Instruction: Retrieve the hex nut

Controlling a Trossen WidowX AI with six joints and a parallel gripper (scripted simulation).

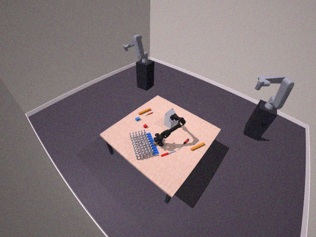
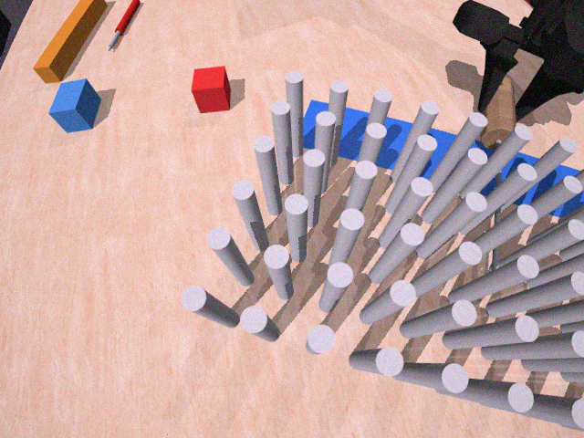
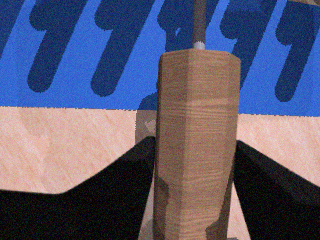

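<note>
My gripper tip is 2 cm short of the blue taped strip, 6 cm to the left of it and 3 cm above it. The rest, counted from my gripper tip: long tool 8 cm ahead, 6 cm to the right; hex nut 17 cm ahead, 13 cm to the right, 3 cm below; red cube 17 cm behind, 31 cm to the right, 1 cm below.
</note>
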